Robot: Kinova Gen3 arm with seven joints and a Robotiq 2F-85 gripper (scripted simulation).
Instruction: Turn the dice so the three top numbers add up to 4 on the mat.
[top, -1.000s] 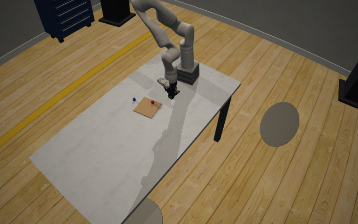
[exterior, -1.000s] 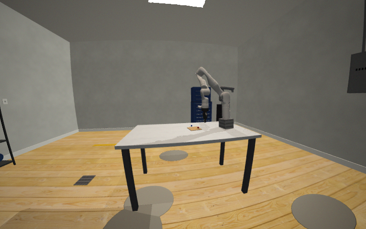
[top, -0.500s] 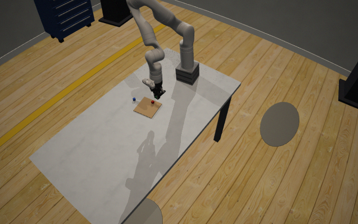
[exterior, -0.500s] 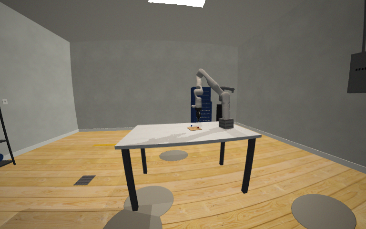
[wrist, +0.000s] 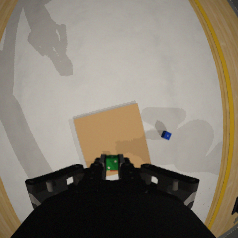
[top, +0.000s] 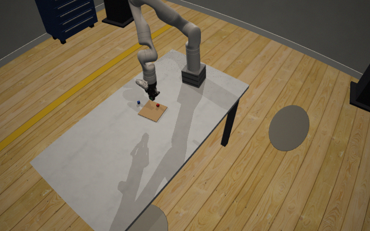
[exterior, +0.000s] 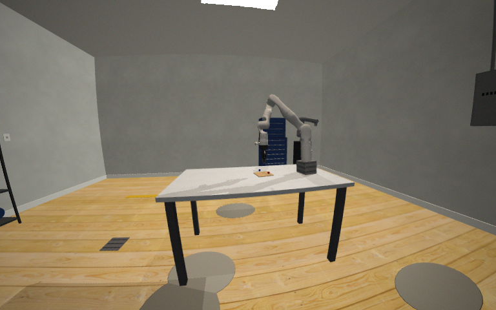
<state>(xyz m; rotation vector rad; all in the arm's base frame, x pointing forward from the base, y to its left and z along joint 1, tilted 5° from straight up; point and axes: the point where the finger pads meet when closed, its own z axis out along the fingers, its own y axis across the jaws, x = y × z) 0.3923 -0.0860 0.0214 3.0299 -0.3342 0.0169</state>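
My hand is 120 mm above the tan mat. From my hand the other things lie so: blue die (10 mm behind, 120 mm to the right, 120 mm below); then green die (10 mm below); then red die (40 mm behind, 10 mm to the left, 110 mm below).
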